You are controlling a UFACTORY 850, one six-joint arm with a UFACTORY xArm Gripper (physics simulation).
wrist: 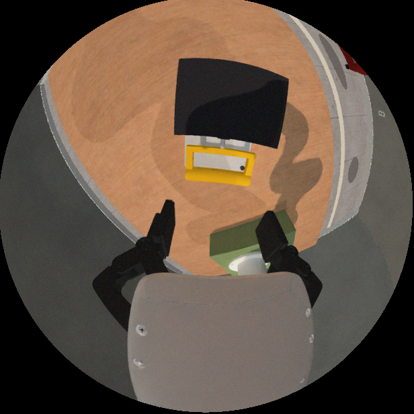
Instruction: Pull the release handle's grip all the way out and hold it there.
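Note:
The release handle (pixel 218 176) is a yellow rectangular frame with a thick grip bar along its near side. It sits at the near edge of a black box-like housing (pixel 230 100), over a pale base plate with a dark screw. A short grey rod shows between the frame and the housing. My gripper (pixel 220 216) is open and empty. Its two black fingers stand wide apart, nearer the bottom of the view than the yellow grip, one to the left of it and one to the right. How far the fingers are above the grip is hard to tell.
A green block (pixel 235 241) with a white round part lies by the right finger, partly hidden by it. The wooden surface (pixel 120 165) ends at a grey edge on the left. A pale line runs along the right side, with a red object (pixel 353 62) beyond it.

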